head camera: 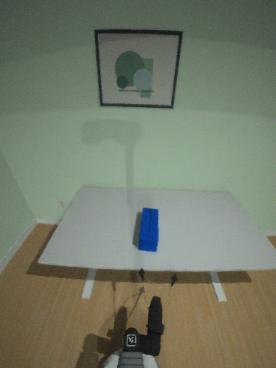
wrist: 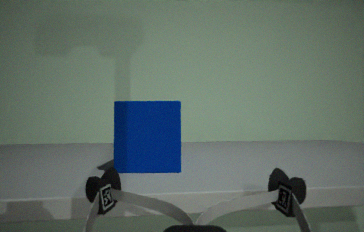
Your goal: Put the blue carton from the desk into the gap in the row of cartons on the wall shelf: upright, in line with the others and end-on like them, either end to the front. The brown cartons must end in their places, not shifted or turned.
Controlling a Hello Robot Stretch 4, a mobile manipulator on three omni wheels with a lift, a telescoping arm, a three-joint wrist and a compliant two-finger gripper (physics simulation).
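The blue carton (head camera: 149, 230) (wrist: 148, 137) stands on the desk (head camera: 200, 225) (wrist: 240, 170), its long side running from front to back and one end facing the gripper. A dark line runs along its top in the head camera view. My gripper (head camera: 158, 277) (wrist: 195, 192) is open with nothing between its fingers. In the head camera view it is in front of the desk's front edge, short of the carton. In the wrist view the carton shows beyond the fingers, left of the middle between them. The wall shelf and the brown cartons do not show in these views.
A framed picture (head camera: 138, 69) hangs on the green wall (head camera: 200, 150) (wrist: 260, 70) behind the desk. The desk's white legs (head camera: 88, 284) (head camera: 218, 286) stand on the wooden floor (head camera: 190, 325). A side wall (head camera: 12, 210) is at the left. The robot's shadow falls on the back wall.
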